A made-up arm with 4 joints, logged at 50 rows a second.
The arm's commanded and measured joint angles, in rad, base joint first. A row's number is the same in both.
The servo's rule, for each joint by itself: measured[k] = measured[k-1] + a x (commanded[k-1-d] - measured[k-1]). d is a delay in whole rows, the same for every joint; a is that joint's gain. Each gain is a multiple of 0.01, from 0.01 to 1. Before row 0 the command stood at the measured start. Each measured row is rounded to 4 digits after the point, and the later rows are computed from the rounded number. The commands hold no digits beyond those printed.
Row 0, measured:
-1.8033, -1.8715, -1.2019, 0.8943
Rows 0 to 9, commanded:
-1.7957, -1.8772, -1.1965, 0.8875
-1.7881, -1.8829, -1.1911, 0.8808
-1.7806, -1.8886, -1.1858, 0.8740
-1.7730, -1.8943, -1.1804, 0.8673
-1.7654, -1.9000, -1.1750, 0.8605
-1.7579, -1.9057, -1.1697, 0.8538
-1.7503, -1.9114, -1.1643, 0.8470
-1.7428, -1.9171, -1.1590, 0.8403
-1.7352, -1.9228, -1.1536, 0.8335
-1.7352, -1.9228, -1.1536, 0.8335
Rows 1 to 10, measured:
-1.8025, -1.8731, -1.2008, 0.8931
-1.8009, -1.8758, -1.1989, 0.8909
-1.7987, -1.8794, -1.1963, 0.8879
-1.7959, -1.8836, -1.1931, 0.8842
-1.7925, -1.8882, -1.1895, 0.8799
-1.7887, -1.8931, -1.1855, 0.8752
-1.7845, -1.8982, -1.1813, 0.8701
-1.7799, -1.9035, -1.1768, 0.8647
-1.7750, -1.9089, -1.1722, 0.8591
-1.7706, -1.9128, -1.1685, 0.8545
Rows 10 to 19, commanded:
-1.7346, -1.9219, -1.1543, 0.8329
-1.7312, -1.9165, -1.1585, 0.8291
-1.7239, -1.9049, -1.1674, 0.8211
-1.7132, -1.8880, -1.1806, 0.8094
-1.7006, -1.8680, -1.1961, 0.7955
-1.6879, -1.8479, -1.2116, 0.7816
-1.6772, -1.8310, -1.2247, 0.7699
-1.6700, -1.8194, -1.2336, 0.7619
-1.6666, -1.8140, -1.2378, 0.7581
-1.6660, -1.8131, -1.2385, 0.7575
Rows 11 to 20, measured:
-1.7666, -1.9153, -1.1657, 0.8506
-1.7627, -1.9156, -1.1643, 0.8467
-1.7584, -1.9126, -1.1649, 0.8421
-1.7534, -1.9057, -1.1680, 0.8362
-1.7476, -1.8951, -1.1736, 0.8289
-1.7410, -1.8819, -1.1812, 0.8204
-1.7340, -1.8676, -1.1899, 0.8113
-1.7270, -1.8541, -1.1986, 0.8024
-1.7204, -1.8429, -1.2064, 0.7944
-1.7144, -1.8346, -1.2128, 0.7878

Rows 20 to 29, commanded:
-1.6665, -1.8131, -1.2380, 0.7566
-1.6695, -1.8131, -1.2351, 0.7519
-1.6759, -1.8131, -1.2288, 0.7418
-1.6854, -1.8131, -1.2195, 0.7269
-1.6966, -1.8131, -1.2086, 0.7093
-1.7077, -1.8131, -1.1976, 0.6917
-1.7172, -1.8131, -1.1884, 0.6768
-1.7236, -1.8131, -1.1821, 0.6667
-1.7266, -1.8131, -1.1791, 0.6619
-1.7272, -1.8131, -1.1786, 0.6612
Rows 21 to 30, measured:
-1.7091, -1.8286, -1.2178, 0.7822
-1.7047, -1.8243, -1.2213, 0.7767
-1.7015, -1.8212, -1.2228, 0.7704
-1.6997, -1.8189, -1.2221, 0.7626
-1.6994, -1.8173, -1.2194, 0.7530
-1.7003, -1.8161, -1.2150, 0.7420
-1.7022, -1.8153, -1.2097, 0.7303
-1.7046, -1.8147, -1.2042, 0.7189
-1.7070, -1.8143, -1.1992, 0.7086
-1.7092, -1.8140, -1.1951, 0.7001

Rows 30 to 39, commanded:
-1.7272, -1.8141, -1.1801, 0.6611
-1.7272, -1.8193, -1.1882, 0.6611
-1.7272, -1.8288, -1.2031, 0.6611
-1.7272, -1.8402, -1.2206, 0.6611
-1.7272, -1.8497, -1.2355, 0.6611
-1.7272, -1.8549, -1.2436, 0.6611
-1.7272, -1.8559, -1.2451, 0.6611
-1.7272, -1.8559, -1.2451, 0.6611
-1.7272, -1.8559, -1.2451, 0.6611
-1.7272, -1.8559, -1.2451, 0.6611
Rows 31 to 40, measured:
-1.7112, -1.8140, -1.1921, 0.6931
-1.7130, -1.8155, -1.1913, 0.6873
-1.7146, -1.8192, -1.1937, 0.6826
-1.7160, -1.8251, -1.1991, 0.6787
-1.7172, -1.8320, -1.2064, 0.6755
-1.7183, -1.8384, -1.2138, 0.6729
-1.7193, -1.8433, -1.2201, 0.6708
-1.7202, -1.8468, -1.2251, 0.6691
-1.7210, -1.8493, -1.2291, 0.6677
-1.7217, -1.8511, -1.2323, 0.6665

